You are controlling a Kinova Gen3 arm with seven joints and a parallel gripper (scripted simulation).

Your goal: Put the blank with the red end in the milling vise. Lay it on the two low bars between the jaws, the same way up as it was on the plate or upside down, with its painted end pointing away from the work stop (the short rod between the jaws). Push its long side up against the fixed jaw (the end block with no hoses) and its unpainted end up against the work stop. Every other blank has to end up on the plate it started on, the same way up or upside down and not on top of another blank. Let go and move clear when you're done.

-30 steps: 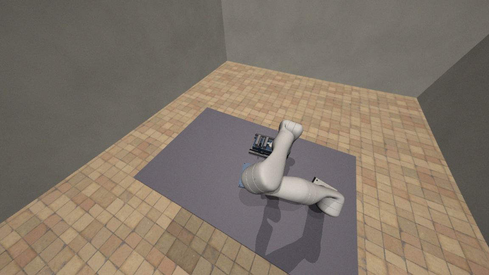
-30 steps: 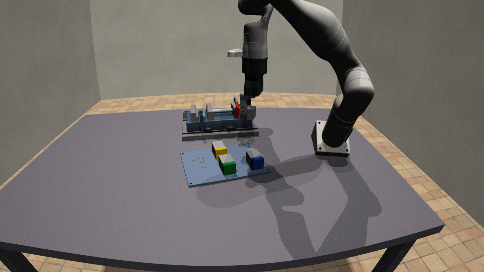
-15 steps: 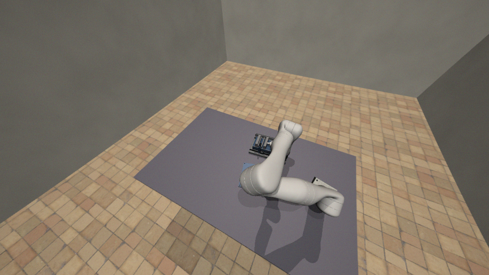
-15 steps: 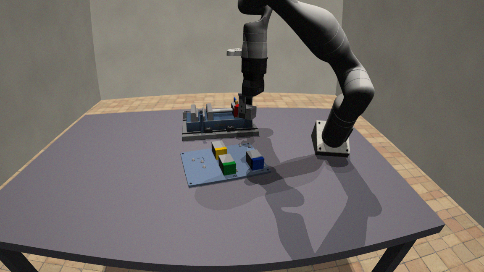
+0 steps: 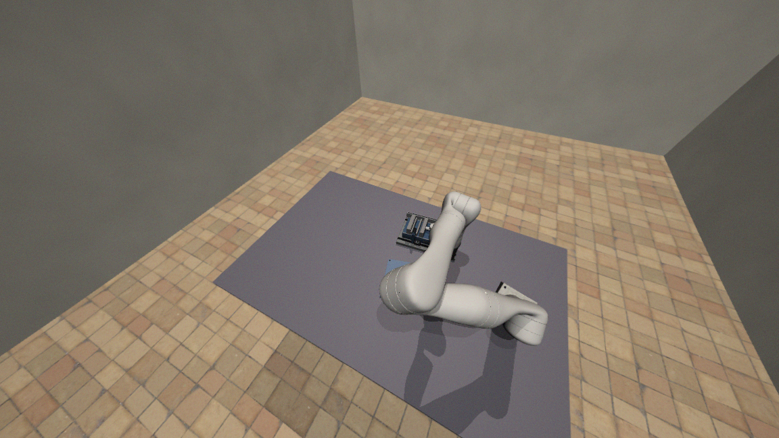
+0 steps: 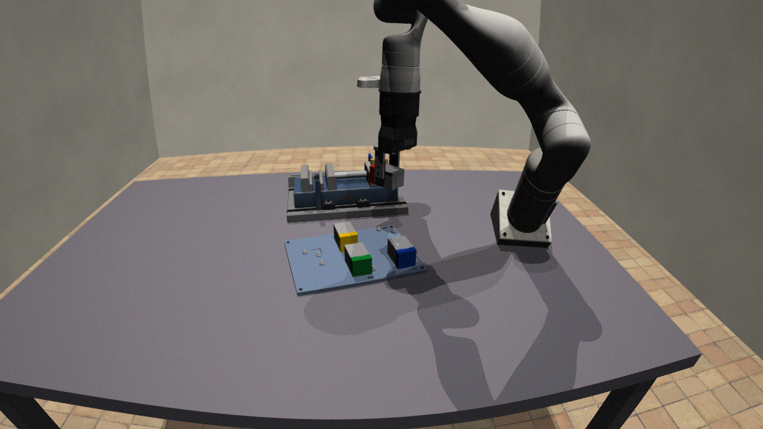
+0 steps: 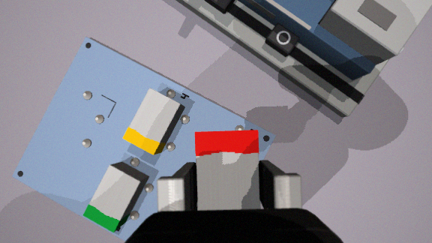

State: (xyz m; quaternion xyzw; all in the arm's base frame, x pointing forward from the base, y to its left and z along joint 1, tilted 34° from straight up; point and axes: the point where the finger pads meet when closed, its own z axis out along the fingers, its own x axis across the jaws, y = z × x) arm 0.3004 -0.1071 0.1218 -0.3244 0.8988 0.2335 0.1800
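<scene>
Right now my hand is 2 cm above the red-ended blank. Round my hand: blue-ended blank: 2 cm behind, 9 cm to the left, 15 cm below; then green-ended blank: 7 cm ahead, 11 cm to the left, 15 cm below; then yellow-ended blank: 9 cm ahead, 2 cm to the left, 15 cm below.
</scene>
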